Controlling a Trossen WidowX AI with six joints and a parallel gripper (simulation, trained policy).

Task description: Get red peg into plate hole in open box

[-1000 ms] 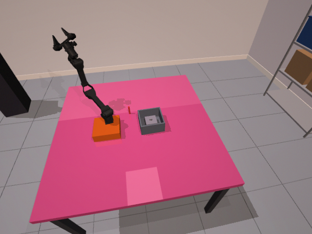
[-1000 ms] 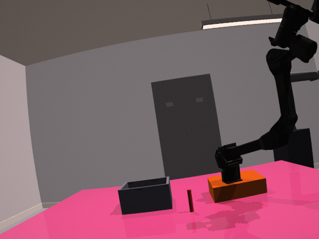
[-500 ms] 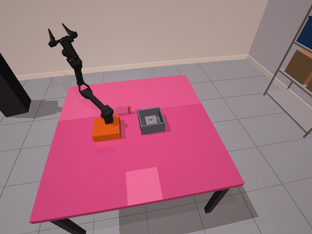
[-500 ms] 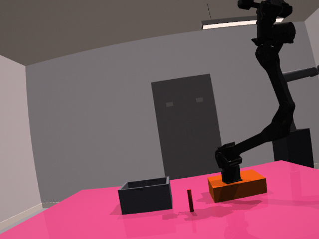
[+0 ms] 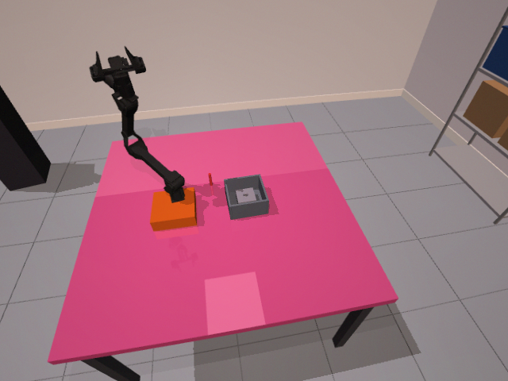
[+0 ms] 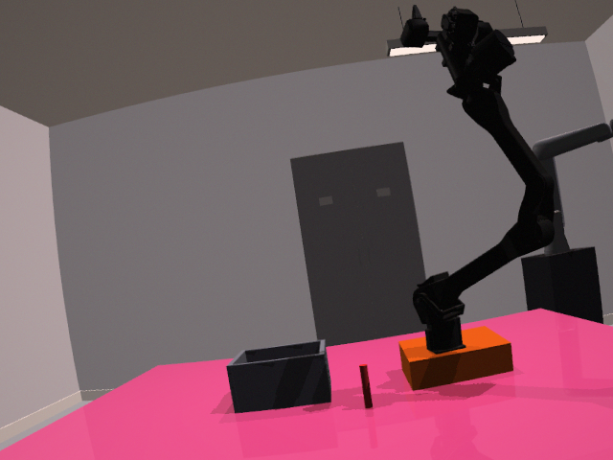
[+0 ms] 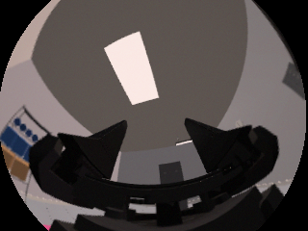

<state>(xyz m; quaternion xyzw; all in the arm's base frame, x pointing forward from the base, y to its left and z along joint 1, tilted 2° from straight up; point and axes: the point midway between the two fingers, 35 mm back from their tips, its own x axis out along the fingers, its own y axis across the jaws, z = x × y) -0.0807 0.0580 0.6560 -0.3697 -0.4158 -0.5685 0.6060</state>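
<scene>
The red peg lies 71 cm below my gripper tip, 27 cm ahead of it and 2 cm to the left of it. Also, from my gripper tip: grey plate (70 cm below, 40 cm ahead, 17 cm to the right); then grey box (72 cm below, 40 cm ahead, 17 cm to the right).
</scene>
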